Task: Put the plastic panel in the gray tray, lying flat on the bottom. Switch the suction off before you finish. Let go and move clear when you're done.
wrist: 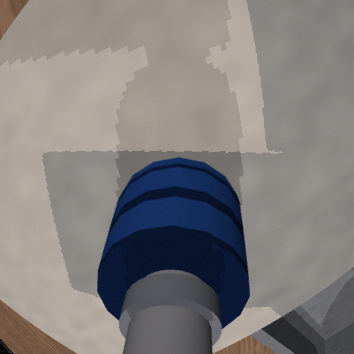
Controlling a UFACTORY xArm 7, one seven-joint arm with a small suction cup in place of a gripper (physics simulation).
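Frame: origin at the arm's base, x ahead, y right, z down, level; centimetres.
Where they show: hand at its tool point: [179,196].
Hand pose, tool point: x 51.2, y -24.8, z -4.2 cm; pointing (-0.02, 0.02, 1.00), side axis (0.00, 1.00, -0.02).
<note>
Each offset is from my tool point to the top centre of the thing. "spot": to the spot under its first point.
The plastic panel {dx +0.2, dy -0.5, dz -1.2 cm} [65,110] is a large, pale beige sheet with a mottled surface. It fills most of the wrist view, with gray shadows across it. My blue suction cup [177,165] is pressed against its face and holds it, so the gripper is shut on the panel. The cup hides the contact spot. Part of the gray tray {spot: dx -22.4, dy +13.3, dz +11.4 cm} [300,324] shows at the lower right, past the panel's edge. The panel hides the rest of that area, and the height between panel and tray cannot be told.
A brown wooden table top [45,327] shows past the panel at the lower left, with more wood at the upper left corner and at the bottom beside the tray. A small dark object [4,348] shows in the bottom left corner.
</note>
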